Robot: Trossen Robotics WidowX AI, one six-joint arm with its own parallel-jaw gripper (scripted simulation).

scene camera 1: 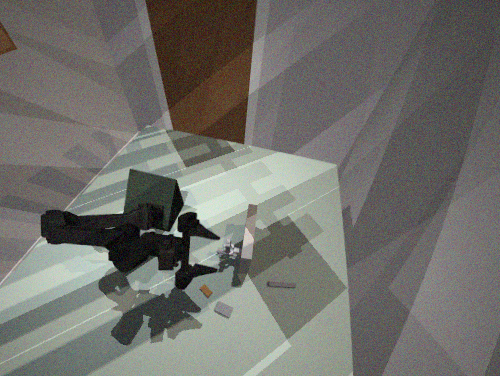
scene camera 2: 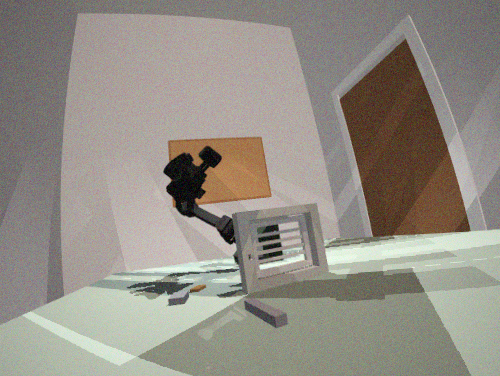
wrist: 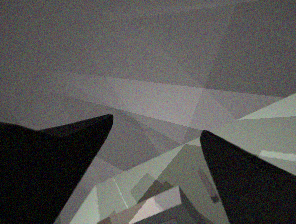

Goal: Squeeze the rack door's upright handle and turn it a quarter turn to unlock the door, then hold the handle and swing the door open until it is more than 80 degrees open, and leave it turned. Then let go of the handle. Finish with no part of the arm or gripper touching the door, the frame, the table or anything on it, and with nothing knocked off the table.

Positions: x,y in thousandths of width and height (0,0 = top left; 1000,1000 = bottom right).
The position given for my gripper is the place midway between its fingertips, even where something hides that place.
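You'd find my gripper in the wrist view (532,569), and it's visible in scene camera 2 (395,427) and in scene camera 1 (437,677) too.
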